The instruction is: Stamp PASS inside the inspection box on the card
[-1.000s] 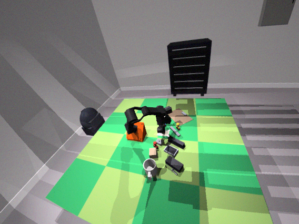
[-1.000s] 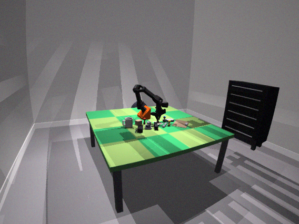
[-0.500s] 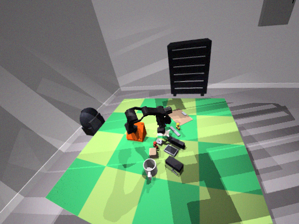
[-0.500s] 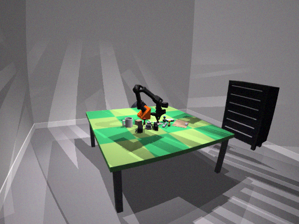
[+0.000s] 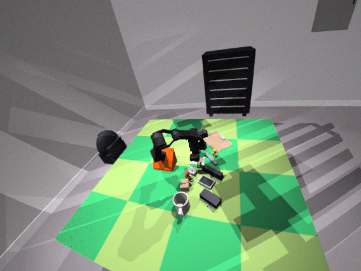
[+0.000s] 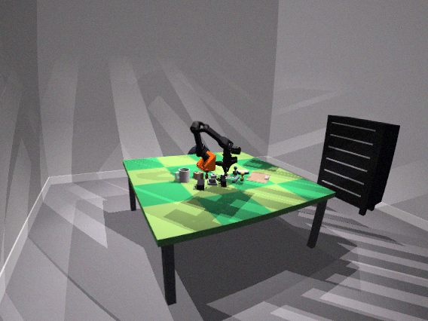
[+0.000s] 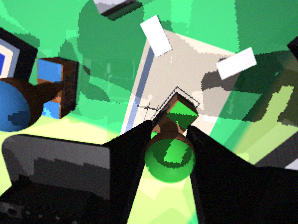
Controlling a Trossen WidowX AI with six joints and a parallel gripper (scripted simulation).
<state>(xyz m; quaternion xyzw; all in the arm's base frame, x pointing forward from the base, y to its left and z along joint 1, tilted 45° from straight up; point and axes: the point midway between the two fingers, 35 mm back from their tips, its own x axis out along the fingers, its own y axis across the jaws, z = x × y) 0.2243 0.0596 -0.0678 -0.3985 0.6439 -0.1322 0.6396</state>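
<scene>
Right now my gripper tip is 10 mm above the green-knobbed pass stamp. From my gripper tip the other things lie so: blue-knobbed stamp (20 mm behind, 80 mm to the left, 10 mm below); then white card (10 mm ahead, 30 mm below); then grey bar (100 mm ahead, 40 mm to the left, 20 mm below).
</scene>
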